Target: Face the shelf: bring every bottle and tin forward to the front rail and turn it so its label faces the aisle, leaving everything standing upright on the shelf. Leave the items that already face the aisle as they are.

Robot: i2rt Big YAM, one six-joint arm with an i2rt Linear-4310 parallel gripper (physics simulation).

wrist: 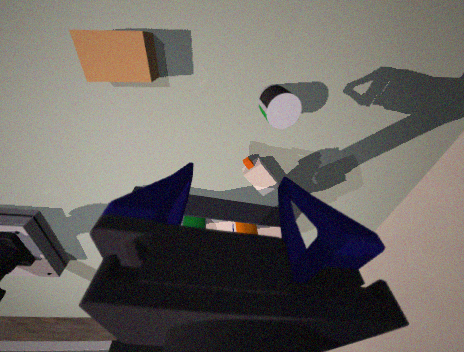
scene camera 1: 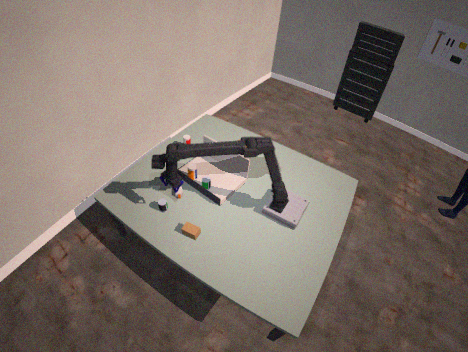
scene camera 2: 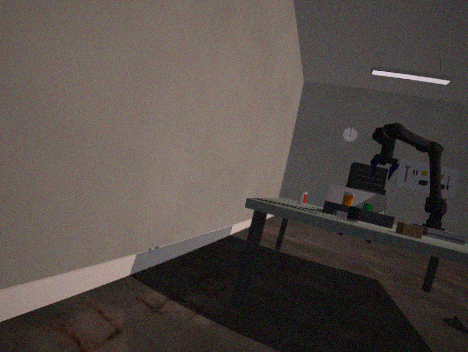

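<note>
The shelf has a dark front rail. An orange bottle with a white and blue part stands upright on it near the rail. A green tin stands beside it, also near the rail. A red-and-white container stands on the table past the shelf's far end. My gripper is open and empty, above the rail's outer side. In the wrist view its body hides most of the shelf. Label directions are too small to tell.
Outside the rail are a small white item with an orange end and a black tin with a pale top. An orange-brown block lies farther out. A wall runs along the table.
</note>
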